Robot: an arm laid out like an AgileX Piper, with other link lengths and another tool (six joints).
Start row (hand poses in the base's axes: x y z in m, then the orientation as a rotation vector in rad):
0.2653 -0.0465 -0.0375 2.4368 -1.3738 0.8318
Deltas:
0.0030 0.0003 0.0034 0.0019 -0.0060 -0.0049
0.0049 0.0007 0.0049 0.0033 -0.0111 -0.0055
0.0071 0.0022 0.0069 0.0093 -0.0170 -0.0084
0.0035 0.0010 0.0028 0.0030 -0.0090 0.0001
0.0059 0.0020 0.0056 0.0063 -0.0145 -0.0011
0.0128 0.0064 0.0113 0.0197 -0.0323 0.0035
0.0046 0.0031 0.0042 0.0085 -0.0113 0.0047
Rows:
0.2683 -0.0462 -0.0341 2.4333 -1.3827 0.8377
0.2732 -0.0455 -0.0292 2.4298 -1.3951 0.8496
0.2803 -0.0433 -0.0223 2.4274 -1.4173 0.8657
0.2838 -0.0423 -0.0195 2.4288 -1.4226 0.8762
0.2897 -0.0403 -0.0139 2.4309 -1.4337 0.8922
0.3025 -0.0339 -0.0026 2.4448 -1.4564 0.9266
0.3071 -0.0308 0.0016 2.4540 -1.4619 0.9386

